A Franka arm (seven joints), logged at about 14 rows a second.
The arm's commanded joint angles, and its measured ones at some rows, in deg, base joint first. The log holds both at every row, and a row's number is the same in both.
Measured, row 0: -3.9, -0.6, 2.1, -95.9, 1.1, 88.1, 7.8
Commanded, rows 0 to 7: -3.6, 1.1, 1.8, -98.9, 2.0, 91.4, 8.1; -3.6, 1.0, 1.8, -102.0, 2.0, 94.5, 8.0; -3.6, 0.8, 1.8, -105.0, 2.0, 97.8, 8.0; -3.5, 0.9, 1.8, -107.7, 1.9, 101.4, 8.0; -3.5, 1.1, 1.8, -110.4, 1.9, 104.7, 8.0; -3.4, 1.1, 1.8, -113.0, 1.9, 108.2, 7.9; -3.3, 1.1, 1.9, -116.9, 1.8, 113.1, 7.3; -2.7, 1.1, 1.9, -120.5, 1.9, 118.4, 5.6
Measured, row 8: -3.8, 2.6, 2.1, -113.6, 1.2, 110.9, 7.4
